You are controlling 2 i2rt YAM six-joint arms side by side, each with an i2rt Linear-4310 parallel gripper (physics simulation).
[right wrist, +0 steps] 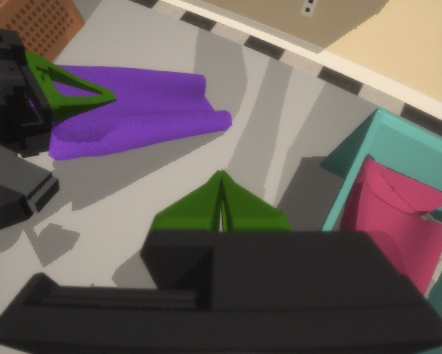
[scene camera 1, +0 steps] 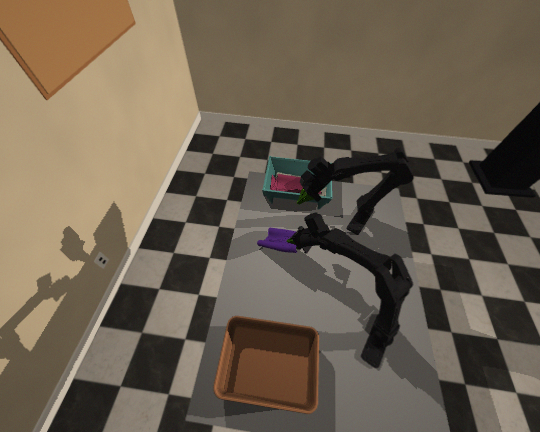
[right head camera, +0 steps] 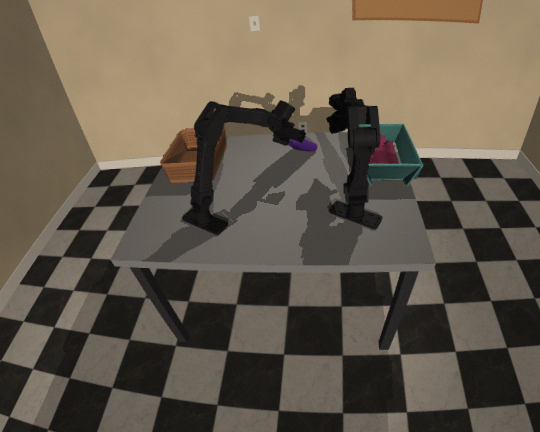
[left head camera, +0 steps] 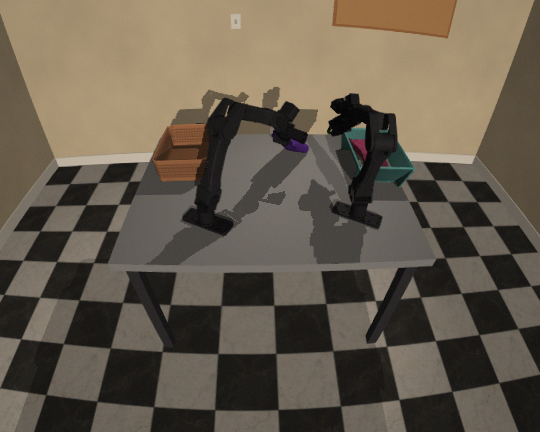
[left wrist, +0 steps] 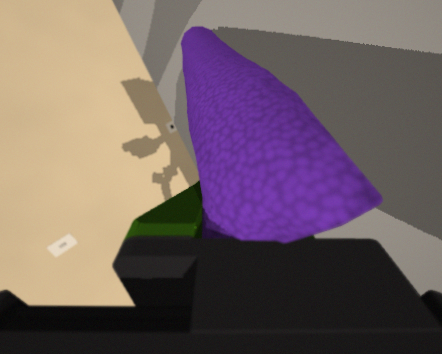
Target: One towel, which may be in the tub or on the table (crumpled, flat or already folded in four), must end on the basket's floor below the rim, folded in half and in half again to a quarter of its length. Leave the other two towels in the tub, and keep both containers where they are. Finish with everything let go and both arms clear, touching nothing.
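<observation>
The purple towel [left head camera: 299, 145] [right head camera: 305, 145] [scene camera 1: 279, 240] [left wrist: 260, 145] [right wrist: 150, 100] is at the far middle of the table, bent into a curved, overlapping strip. Whether its far end touches the table is unclear. My left gripper [scene camera 1: 293, 241] [right wrist: 113, 98] is shut on its near end. My right gripper [scene camera 1: 301, 201] [right wrist: 220, 177] is shut and empty, raised between the towel and the tub. The brown basket [left head camera: 182, 172] [right head camera: 182, 172] [scene camera 1: 270, 405] stands at the left in the head views; its floor is bare. The teal tub [left head camera: 392, 174] [right head camera: 390, 173] [right wrist: 400, 135] stands at the right.
A pink towel [right head camera: 384, 152] [scene camera 1: 286, 183] [right wrist: 380, 215] lies crumpled in the tub, with a pale cloth partly showing beside it. The right forearm passes in front of the tub and the left arm in front of the basket's side in the head views. The wall rises behind the table.
</observation>
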